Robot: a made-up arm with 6 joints.
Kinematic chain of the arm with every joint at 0, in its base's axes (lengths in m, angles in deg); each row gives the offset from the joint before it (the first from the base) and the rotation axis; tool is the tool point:
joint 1: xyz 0 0 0.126 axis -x
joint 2: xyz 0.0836 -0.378 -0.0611 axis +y
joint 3: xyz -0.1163 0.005 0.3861 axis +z
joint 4: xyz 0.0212 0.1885 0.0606 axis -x
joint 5: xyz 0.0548 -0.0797 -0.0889 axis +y
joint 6: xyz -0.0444 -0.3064 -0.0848 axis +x
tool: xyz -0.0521 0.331 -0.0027
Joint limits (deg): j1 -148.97..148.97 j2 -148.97..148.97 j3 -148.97..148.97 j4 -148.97..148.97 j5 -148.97..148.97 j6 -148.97..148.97
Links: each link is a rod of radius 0.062 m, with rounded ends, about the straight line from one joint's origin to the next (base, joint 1, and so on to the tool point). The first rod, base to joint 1, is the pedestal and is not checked.
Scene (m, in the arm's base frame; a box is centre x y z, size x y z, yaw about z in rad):
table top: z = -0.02
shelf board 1: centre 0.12 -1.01 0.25 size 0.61 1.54 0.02 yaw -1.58
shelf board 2: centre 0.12 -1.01 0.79 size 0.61 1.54 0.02 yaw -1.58
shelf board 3: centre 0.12 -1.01 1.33 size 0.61 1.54 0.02 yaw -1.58
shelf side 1: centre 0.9 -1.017 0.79 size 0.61 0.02 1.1 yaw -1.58
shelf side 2: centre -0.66 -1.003 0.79 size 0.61 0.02 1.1 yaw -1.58
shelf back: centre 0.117 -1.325 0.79 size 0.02 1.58 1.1 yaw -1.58
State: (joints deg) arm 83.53 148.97 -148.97 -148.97 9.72 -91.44
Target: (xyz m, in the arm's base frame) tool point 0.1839 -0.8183 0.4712
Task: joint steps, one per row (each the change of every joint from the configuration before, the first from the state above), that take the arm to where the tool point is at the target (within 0.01 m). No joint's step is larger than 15 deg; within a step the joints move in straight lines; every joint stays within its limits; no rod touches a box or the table.
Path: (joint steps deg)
1: 10.90 -8.63 3.54 9.51 13.06 10.08
2: 10.89 -8.63 3.54 9.51 13.07 10.07
3: -0.51 -4.43 10.26 2.93 12.54 3.98
4: -0.51 -4.44 10.25 2.94 12.55 3.97
5: -0.51 -4.43 10.25 2.93 12.54 3.97
6: -10.09 3.65 -4.46 -8.54 -14.55 -3.84
7: -10.08 3.65 -4.45 -8.54 -14.55 -3.84

